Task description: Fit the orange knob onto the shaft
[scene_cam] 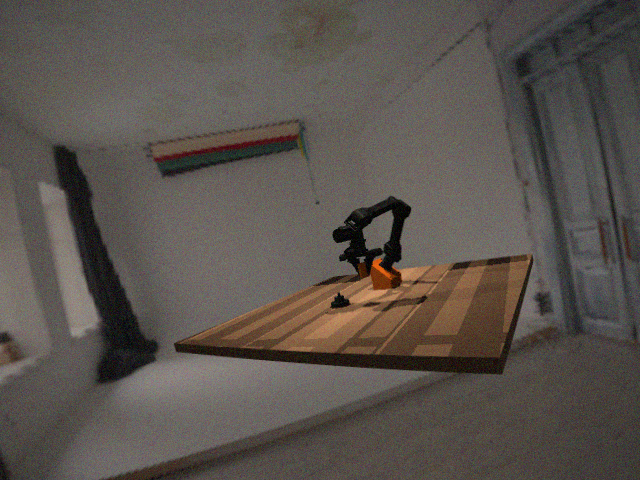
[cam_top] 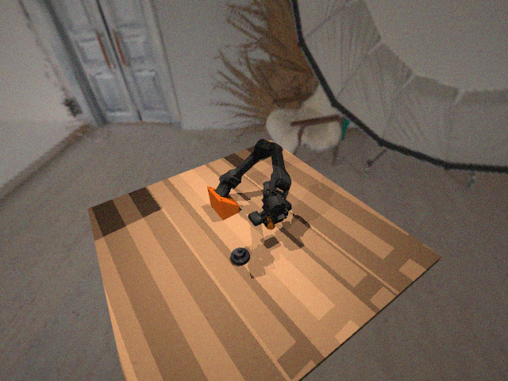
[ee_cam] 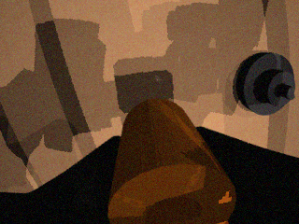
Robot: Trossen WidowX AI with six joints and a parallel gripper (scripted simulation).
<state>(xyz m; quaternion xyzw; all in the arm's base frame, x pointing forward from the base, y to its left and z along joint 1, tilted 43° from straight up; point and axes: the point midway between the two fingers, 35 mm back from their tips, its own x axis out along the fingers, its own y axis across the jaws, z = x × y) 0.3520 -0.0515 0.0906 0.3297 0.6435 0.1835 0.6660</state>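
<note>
My gripper tip is now 4 cm past the pedestal, 16 cm to the left of it and 10 cm above it. Round my gripper tip: orange knob: 2 cm above.
</note>
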